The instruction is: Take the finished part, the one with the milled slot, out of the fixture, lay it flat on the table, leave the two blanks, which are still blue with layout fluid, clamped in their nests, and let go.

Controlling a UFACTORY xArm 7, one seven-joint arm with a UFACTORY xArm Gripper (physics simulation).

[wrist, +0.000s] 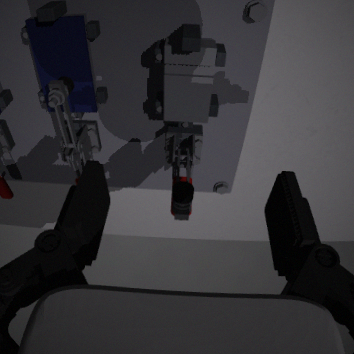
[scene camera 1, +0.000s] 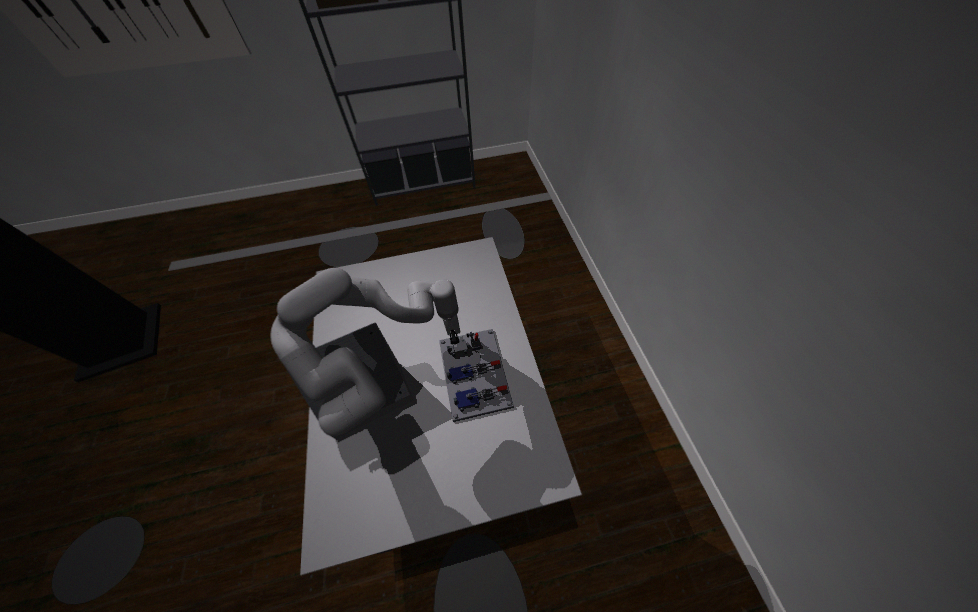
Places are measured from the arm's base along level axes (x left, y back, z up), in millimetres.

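Pixels of known places: gripper, fingertip midpoint: (wrist: 188, 184) (scene camera 1: 453, 332).
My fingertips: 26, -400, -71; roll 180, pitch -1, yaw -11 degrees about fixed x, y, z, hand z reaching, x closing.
Ahead of a thing's pixels: the offset from my fingertips to its middle, as dx, dy, dz. "pt": to the spot under its first point. Level surfaces: height alone.
The finished part {-3, -7, -126} (scene camera 1: 457, 349) (wrist: 189, 97), a plain grey block with a thin dark line across it, sits in its nest on the fixture plate (scene camera 1: 496, 349) (wrist: 236, 45). Its toggle clamp {pt -15, -76, -99} (scene camera 1: 474, 340) (wrist: 185, 145) is swung back, clear of the part, with its red handle and black tip towards the wrist camera. One blue blank {-108, +26, -131} (scene camera 1: 460, 373) (wrist: 67, 57) has its clamp arm over it. The other blue blank {-217, +44, -129} (scene camera 1: 467, 398) is clamped in the nest farther along. My gripper (scene camera 1: 452, 336) (wrist: 188, 184) is open and empty, above the finished part's end of the plate.
The white table {dz -157} (scene camera 1: 346, 519) (wrist: 310, 100) extends around the fixture. The dark robot base plate (scene camera 1: 382, 351) lies to the left of the fixture in the scene view. Bolt heads {+60, +42, -139} (wrist: 255, 11) {+16, -160, -139} (wrist: 221, 187) stand at the plate's corners. A shelf rack (scene camera 1: 400, 84) stands against the back wall.
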